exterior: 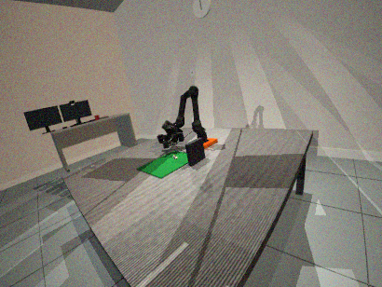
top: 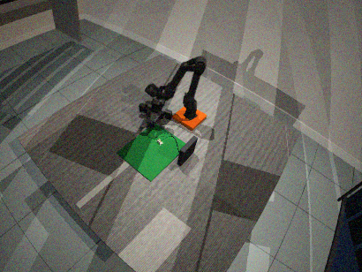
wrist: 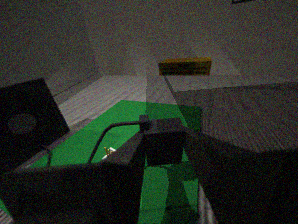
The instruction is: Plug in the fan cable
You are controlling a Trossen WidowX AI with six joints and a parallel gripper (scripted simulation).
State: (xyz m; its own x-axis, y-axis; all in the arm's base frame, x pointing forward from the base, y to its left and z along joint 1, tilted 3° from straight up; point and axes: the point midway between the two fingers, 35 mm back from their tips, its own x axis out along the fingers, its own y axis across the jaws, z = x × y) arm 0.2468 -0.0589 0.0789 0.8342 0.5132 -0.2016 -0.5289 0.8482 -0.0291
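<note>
My gripper tip is 10 mm above the dark plug. Also, from my gripper tip: pale four-pin header 80 mm to the left, 80 mm below; green board 100 mm below, 90 mm to the left, 50 mm ahead; dark fan 230 mm to the left, 40 mm behind, 30 mm below.
</note>
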